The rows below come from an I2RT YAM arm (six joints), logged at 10 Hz.
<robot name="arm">
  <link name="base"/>
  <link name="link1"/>
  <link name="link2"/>
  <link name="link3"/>
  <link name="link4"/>
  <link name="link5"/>
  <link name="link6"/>
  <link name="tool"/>
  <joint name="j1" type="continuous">
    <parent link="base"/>
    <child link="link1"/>
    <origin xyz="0 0 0.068"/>
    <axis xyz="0 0 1"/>
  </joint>
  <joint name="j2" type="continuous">
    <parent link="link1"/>
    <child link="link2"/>
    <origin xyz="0.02 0.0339 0.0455" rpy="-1.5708 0 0"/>
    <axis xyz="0 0 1"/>
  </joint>
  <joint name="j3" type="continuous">
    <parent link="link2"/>
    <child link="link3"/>
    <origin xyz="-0.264 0 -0.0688" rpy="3.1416 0 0"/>
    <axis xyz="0 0 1"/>
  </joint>
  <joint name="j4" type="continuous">
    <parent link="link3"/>
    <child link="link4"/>
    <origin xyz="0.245 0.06 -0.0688"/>
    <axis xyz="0 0 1"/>
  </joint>
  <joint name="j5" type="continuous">
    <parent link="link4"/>
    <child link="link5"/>
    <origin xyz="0.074 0.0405 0.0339" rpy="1.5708 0 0"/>
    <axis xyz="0 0 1"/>
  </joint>
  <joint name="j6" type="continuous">
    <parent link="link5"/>
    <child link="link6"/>
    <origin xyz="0.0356 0 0.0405" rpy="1.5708 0 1.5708"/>
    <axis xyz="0 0 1"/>
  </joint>
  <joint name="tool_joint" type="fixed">
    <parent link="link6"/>
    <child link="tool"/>
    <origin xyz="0 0 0" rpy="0 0 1.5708"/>
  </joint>
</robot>
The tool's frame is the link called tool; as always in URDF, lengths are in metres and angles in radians. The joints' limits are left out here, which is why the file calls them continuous.
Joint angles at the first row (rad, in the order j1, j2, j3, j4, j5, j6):
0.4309, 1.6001, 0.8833, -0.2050, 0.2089, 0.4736
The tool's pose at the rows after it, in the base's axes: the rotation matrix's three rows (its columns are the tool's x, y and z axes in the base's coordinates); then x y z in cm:
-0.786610 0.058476 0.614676; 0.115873 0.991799 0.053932; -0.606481 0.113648 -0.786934; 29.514 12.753 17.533
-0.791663 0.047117 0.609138; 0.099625 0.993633 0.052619; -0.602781 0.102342 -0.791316; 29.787 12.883 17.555
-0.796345 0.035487 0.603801; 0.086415 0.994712 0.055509; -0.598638 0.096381 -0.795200; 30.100 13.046 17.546
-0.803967 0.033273 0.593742; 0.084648 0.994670 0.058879; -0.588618 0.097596 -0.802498; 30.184 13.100 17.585
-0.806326 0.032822 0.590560; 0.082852 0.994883 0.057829; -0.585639 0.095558 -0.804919; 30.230 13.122 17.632
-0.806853 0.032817 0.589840; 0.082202 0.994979 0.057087; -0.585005 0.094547 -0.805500; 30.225 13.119 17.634
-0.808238 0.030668 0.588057; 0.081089 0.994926 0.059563; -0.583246 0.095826 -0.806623; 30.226 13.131 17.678
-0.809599 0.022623 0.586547; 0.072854 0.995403 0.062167; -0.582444 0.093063 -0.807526; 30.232 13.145 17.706
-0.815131 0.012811 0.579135; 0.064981 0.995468 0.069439; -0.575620 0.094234 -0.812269; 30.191 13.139 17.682
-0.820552 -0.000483 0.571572; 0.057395 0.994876 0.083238; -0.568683 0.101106 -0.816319; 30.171 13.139 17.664
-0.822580 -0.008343 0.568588; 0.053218 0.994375 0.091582; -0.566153 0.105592 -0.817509; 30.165 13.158 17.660
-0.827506 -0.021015 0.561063; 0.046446 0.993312 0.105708; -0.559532 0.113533 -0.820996; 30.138 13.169 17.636
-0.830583 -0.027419 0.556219; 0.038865 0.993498 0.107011; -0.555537 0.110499 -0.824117; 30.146 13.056 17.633
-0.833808 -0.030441 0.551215; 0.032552 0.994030 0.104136; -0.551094 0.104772 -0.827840; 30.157 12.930 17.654
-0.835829 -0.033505 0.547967; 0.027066 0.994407 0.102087; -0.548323 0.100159 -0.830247; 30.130 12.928 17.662
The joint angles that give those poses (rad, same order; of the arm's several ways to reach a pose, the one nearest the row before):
0.4309, 1.6161, 0.9054, -0.2241, 0.2092, 0.4595
0.4309, 1.6283, 0.9215, -0.2352, 0.2081, 0.4450
0.4309, 1.6424, 0.9379, -0.2428, 0.2031, 0.4332
0.4305, 1.6474, 0.9482, -0.2588, 0.1955, 0.4339
0.4305, 1.6493, 0.9535, -0.2665, 0.1951, 0.4332
0.4305, 1.6493, 0.9539, -0.2680, 0.1955, 0.4328
0.4305, 1.6489, 0.9558, -0.2714, 0.1925, 0.4320
0.4305, 1.6489, 0.9573, -0.2737, 0.1894, 0.4240
0.4297, 1.6489, 0.9581, -0.2802, 0.1791, 0.4172
0.4282, 1.6489, 0.9585, -0.2836, 0.1623, 0.4095
0.4278, 1.6489, 0.9585, -0.2836, 0.1532, 0.4053
0.4267, 1.6489, 0.9585, -0.2863, 0.1364, 0.3988
0.4229, 1.6485, 0.9592, -0.2920, 0.1310, 0.3893
0.4191, 1.6482, 0.9615, -0.3012, 0.1295, 0.3813
0.4194, 1.6482, 0.9630, -0.3073, 0.1303, 0.3771

